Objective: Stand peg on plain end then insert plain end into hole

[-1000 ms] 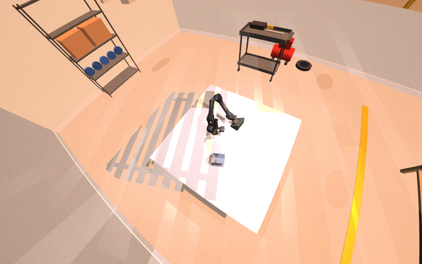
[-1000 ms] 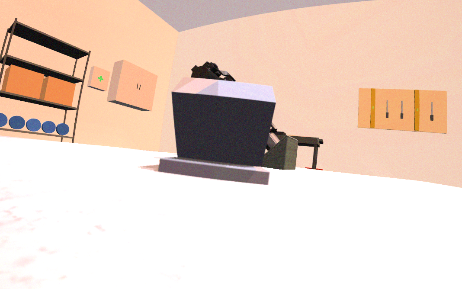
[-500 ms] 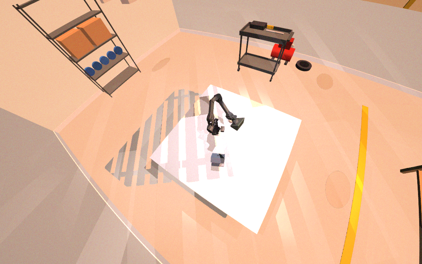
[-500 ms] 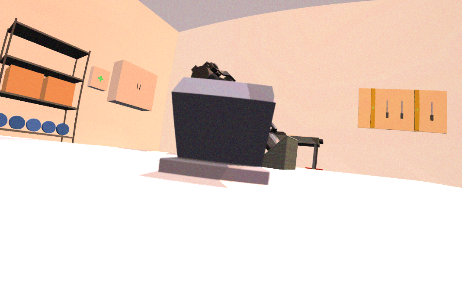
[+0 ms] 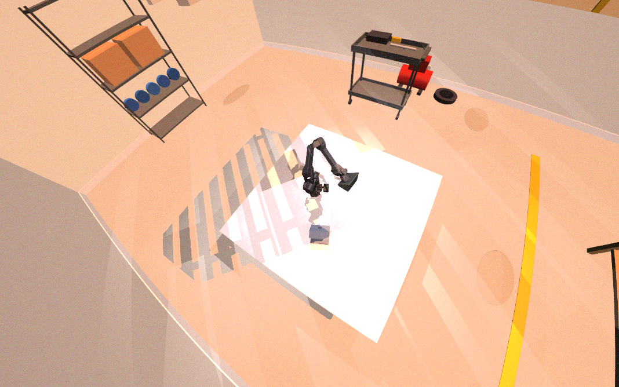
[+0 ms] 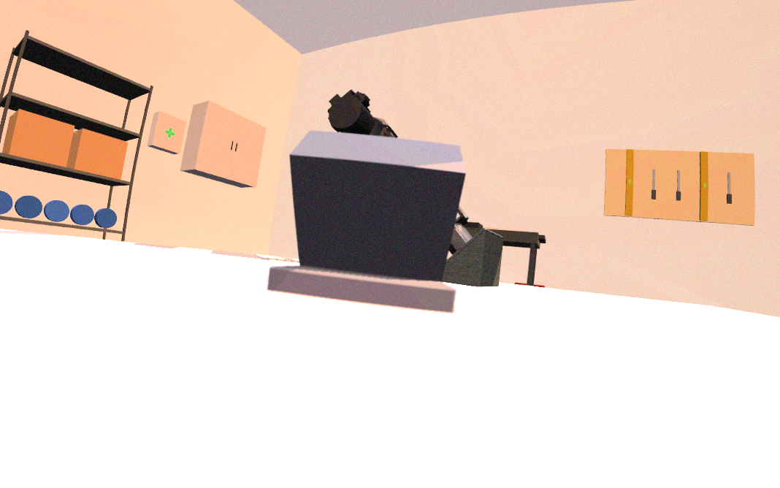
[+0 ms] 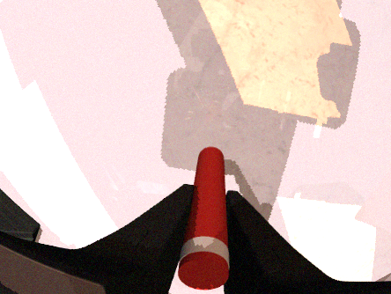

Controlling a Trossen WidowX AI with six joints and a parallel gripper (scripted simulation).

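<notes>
My gripper tip is now 260 mm short of the grey sloped panel, 180 mm to the right of it and 10 mm below it. The rest, counted from my gripper tip: red peg 20 mm above.
</notes>
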